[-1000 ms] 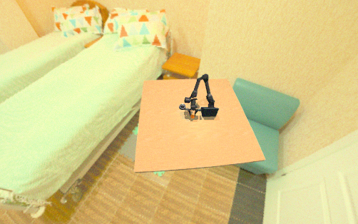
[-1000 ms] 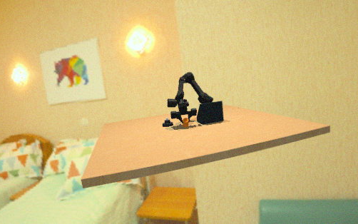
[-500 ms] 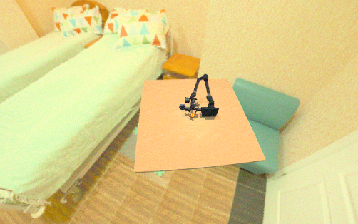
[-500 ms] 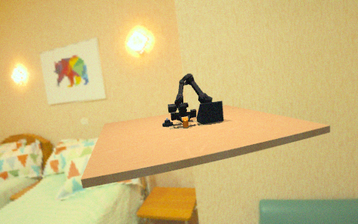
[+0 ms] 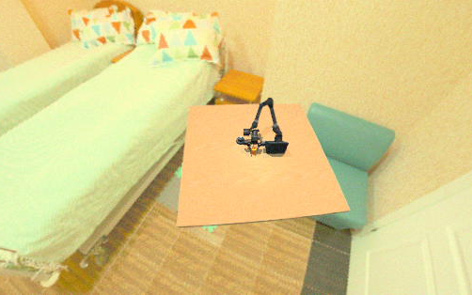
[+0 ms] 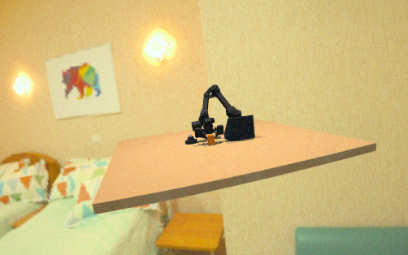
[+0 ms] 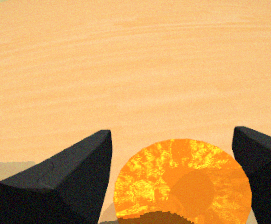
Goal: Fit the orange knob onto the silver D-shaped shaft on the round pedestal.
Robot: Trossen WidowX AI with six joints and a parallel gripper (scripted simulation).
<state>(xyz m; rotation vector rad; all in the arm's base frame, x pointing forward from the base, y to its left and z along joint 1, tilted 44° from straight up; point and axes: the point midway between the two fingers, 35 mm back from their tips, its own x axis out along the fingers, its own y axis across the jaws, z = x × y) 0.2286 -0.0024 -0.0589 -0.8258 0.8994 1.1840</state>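
The orange knob is 20 mm to the right of my gripper tip. The rest, counted from my gripper tip: shaft 180 mm to the right, 90 mm ahead, 20 mm below.
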